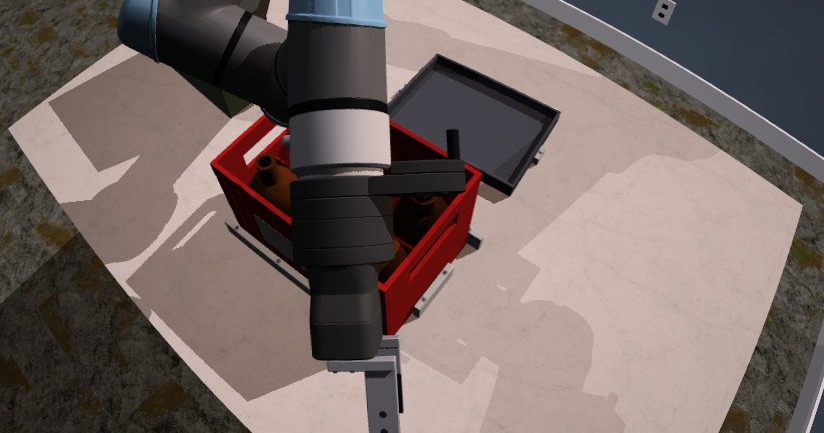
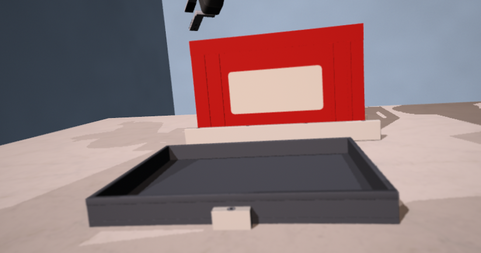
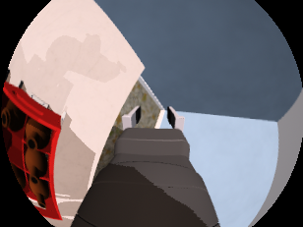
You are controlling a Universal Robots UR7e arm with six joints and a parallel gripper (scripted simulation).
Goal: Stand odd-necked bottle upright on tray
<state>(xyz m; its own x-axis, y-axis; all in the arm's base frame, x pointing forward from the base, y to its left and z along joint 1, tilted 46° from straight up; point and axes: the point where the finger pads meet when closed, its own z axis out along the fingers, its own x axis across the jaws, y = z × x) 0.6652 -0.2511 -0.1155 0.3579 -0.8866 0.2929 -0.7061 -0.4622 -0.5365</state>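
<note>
The red crate is 24 cm behind my hand, 17 cm to the left of it and 18 cm below it. From my hand the other things lie so: bottle: 16 cm behind, 22 cm to the left, 17 cm below; dark grey tray: 26 cm behind, 46 cm to the left, 25 cm below.
</note>
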